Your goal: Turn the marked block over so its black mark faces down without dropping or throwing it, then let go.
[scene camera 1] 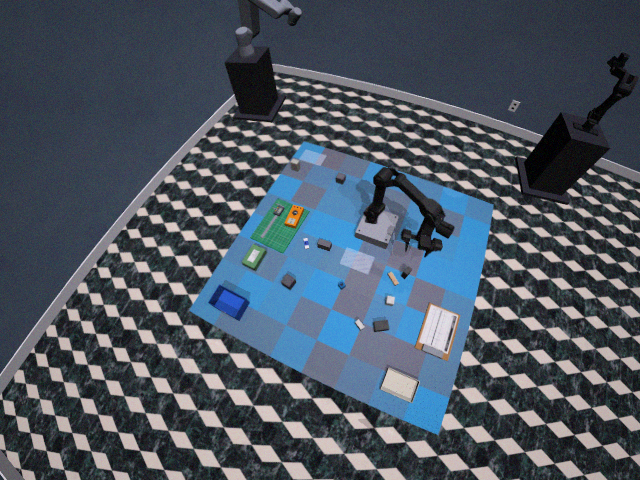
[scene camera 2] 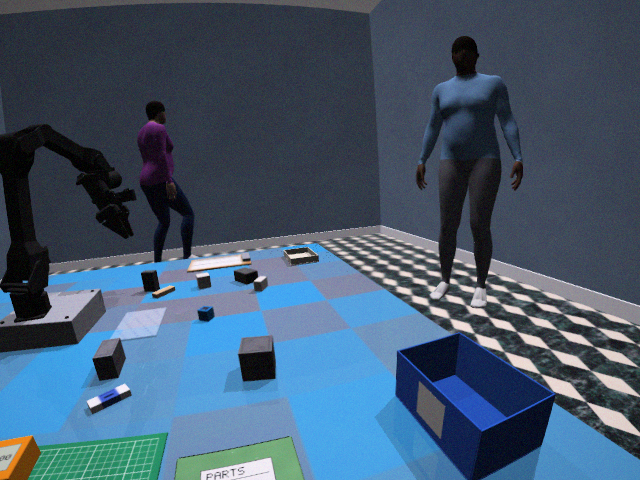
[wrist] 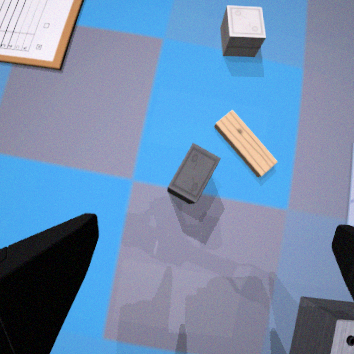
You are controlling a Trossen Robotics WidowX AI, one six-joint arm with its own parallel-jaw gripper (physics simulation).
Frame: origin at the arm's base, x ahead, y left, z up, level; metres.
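Seen in the pictures: gripper, fingertip midpoint: (scene camera 1: 415, 254) (scene camera 2: 130, 237) (wrist: 216, 231); arm's base at its link origin: (scene camera 1: 371, 218) (scene camera 2: 33, 314).
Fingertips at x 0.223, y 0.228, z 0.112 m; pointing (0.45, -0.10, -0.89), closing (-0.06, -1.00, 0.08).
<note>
Pixels of each thing's top centre, then the offset from my fingertips to it.
- dark grey upright block at its top centre: (wrist: 194, 171) (scene camera 2: 148, 271) (scene camera 1: 407, 270) 0.036 m ahead, 0.004 m right, 0.111 m down
- smaller pale block at its top centre: (scene camera 2: 260, 278) (scene camera 1: 359, 324) 0.340 m ahead, 0.183 m right, 0.143 m down
- wide dark block at its top centre: (scene camera 2: 245, 270) (scene camera 1: 381, 325) 0.322 m ahead, 0.085 m right, 0.140 m down
- wooden strip at its top centre: (wrist: 246, 141) (scene camera 2: 163, 289) (scene camera 1: 393, 278) 0.073 m ahead, 0.062 m right, 0.159 m down
- clipboard at its top centre: (scene camera 2: 219, 258) (scene camera 1: 439, 330) 0.289 m ahead, 0.191 m left, 0.155 m down
- cream tray at its top centre: (scene camera 2: 300, 252) (scene camera 1: 400, 385) 0.565 m ahead, 0.044 m left, 0.148 m down
- blue bin at its top centre: (scene camera 2: 468, 370) (scene camera 1: 226, 300) 0.394 m ahead, 0.819 m right, 0.098 m down
- blue cube at its top centre: (scene camera 2: 205, 308) (scene camera 1: 341, 284) 0.167 m ahead, 0.307 m right, 0.146 m down
My gripper (scene camera 1: 416, 252) (scene camera 2: 128, 236) (wrist: 216, 231) is open and empty, high above the mat. In the wrist view, a dark grey upright block (scene camera 1: 406, 271) (scene camera 2: 149, 280) (wrist: 194, 172) stands ahead of the fingers. A pale block (scene camera 1: 390, 300) (scene camera 2: 203, 280) (wrist: 245, 25) with a whitish top stands farther out. A smaller pale block (scene camera 1: 359, 323) (scene camera 2: 260, 283) and a wide dark block (scene camera 1: 381, 324) (scene camera 2: 245, 275) lie beyond it. Faint patterns show on block tops in the wrist view. I cannot tell which block is the marked one; no clear black mark shows.
A wooden strip (scene camera 1: 393, 278) (scene camera 2: 163, 291) (wrist: 246, 143) lies beside the upright block. A clipboard (scene camera 1: 438, 330) (wrist: 62, 52), a cream tray (scene camera 1: 399, 384) (scene camera 2: 301, 255), a blue bin (scene camera 1: 229, 302) (scene camera 2: 465, 408) and a blue cube (scene camera 1: 341, 284) (scene camera 2: 205, 313) are around. More dark blocks (scene camera 1: 324, 244) (scene camera 2: 256, 357) stand nearer camera 2.
</note>
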